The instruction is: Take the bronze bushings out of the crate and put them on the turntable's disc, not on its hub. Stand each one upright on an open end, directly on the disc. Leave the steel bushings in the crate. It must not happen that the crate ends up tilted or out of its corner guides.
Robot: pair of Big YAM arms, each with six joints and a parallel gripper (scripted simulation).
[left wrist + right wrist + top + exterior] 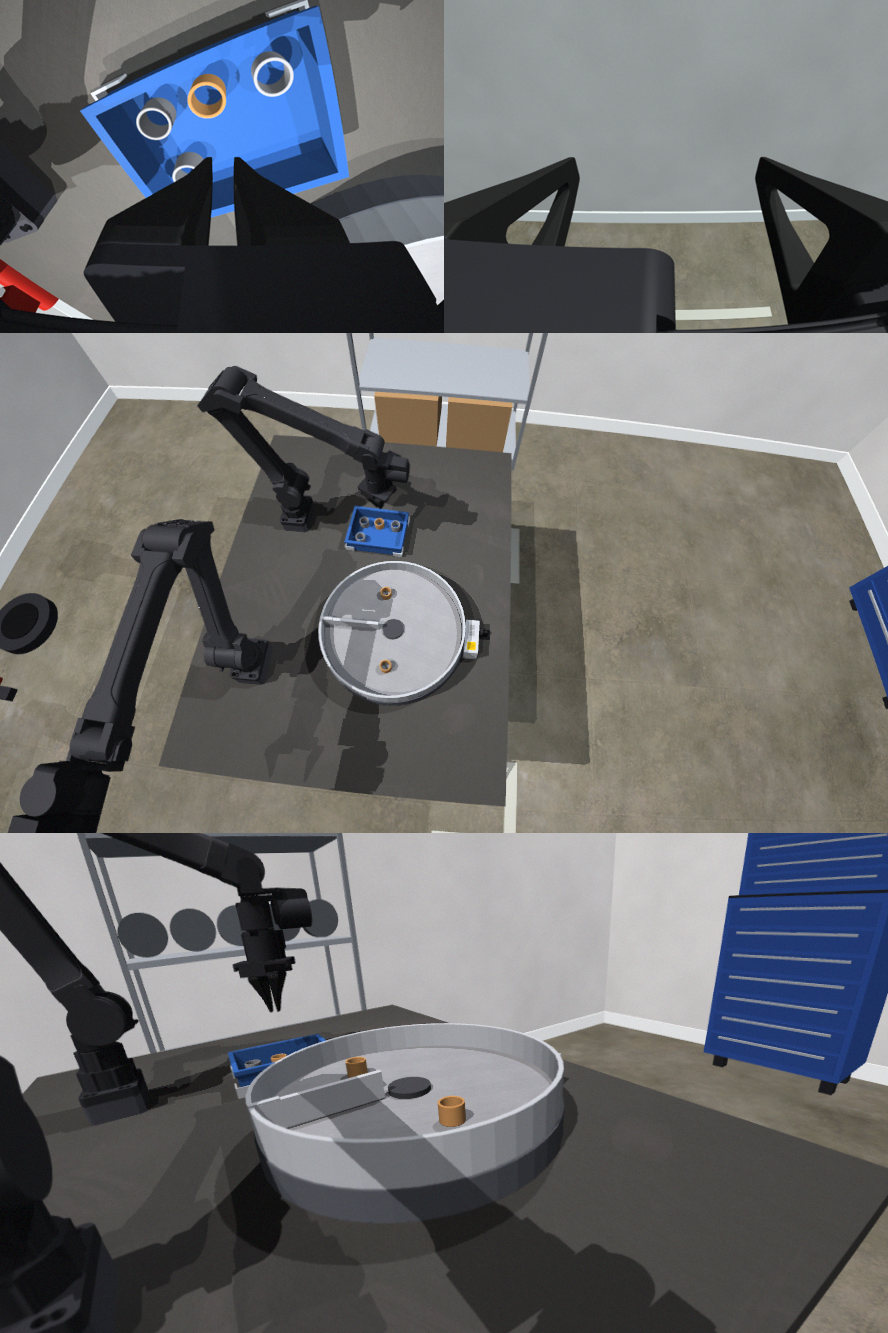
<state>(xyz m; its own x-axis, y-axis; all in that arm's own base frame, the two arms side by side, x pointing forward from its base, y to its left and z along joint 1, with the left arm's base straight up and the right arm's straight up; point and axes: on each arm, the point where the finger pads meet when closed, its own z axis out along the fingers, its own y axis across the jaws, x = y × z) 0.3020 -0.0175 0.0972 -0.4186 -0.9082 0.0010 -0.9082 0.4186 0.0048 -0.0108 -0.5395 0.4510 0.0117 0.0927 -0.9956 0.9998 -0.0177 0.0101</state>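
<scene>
The blue crate lies 1 cm behind my left hand, 3 cm to the right of it and 11 cm below it. Round my left hand: turntable disc (10 cm ahead, 38 cm to the right, 8 cm below).
</scene>
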